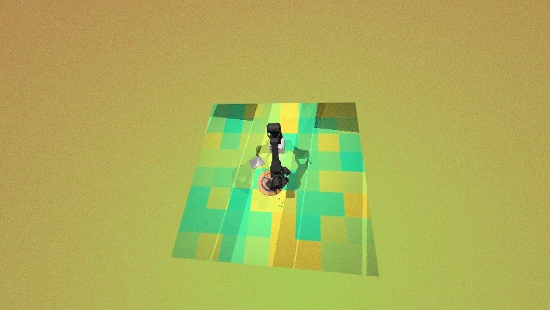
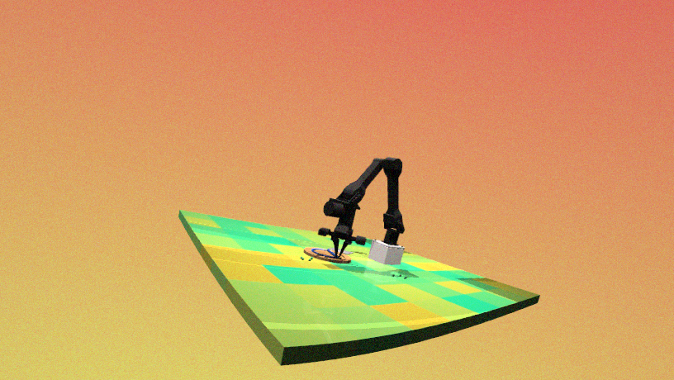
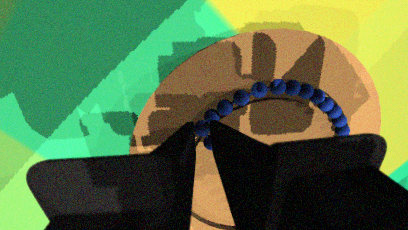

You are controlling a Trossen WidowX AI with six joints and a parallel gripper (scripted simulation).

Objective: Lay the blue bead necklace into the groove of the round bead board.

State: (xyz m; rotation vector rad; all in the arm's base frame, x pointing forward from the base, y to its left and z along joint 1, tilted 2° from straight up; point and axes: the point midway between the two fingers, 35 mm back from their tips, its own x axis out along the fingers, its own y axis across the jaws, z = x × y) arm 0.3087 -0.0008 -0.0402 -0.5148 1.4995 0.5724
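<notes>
My gripper tip is now 6 cm to the left of the round bead board and 1 cm above it. From my gripper tip the other things lie so: flat grey piece: 18 cm behind, 17 cm to the right, 2 cm below.
</notes>
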